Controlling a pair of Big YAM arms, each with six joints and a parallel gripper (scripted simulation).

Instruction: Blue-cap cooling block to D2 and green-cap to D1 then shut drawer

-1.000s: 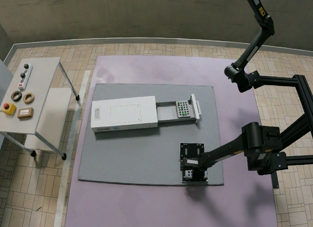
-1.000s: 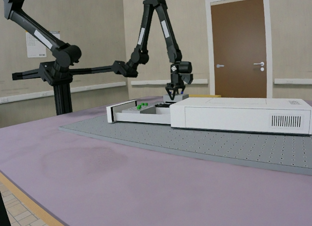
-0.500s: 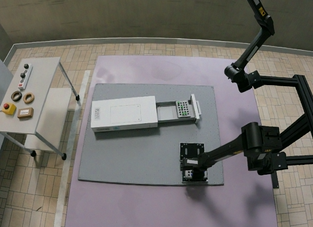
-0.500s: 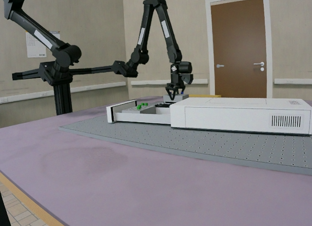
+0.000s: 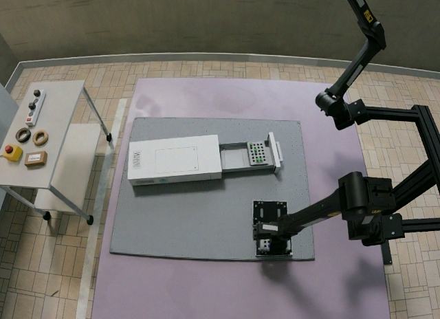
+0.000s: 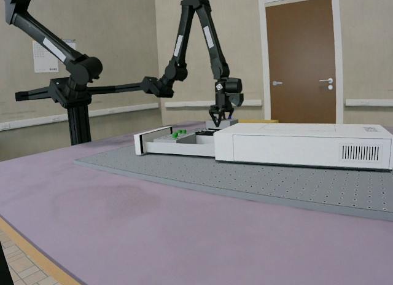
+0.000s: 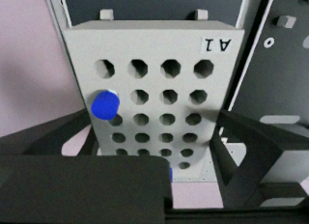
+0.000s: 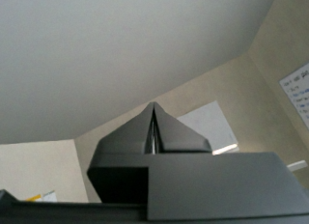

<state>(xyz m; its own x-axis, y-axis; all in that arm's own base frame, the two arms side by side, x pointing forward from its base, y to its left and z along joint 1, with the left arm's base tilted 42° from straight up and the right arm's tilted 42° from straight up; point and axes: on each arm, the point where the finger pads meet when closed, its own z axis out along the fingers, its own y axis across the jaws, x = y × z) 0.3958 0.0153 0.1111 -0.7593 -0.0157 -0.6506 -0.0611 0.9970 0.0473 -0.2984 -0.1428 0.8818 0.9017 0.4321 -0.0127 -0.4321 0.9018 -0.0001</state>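
My left hand is 30 mm above the deck slot D2. From my left hand the other things lie so: deck slot D1: 140 mm to the right, 30 mm below; white cooler: 260 mm ahead, 420 mm to the right, 10 mm above.
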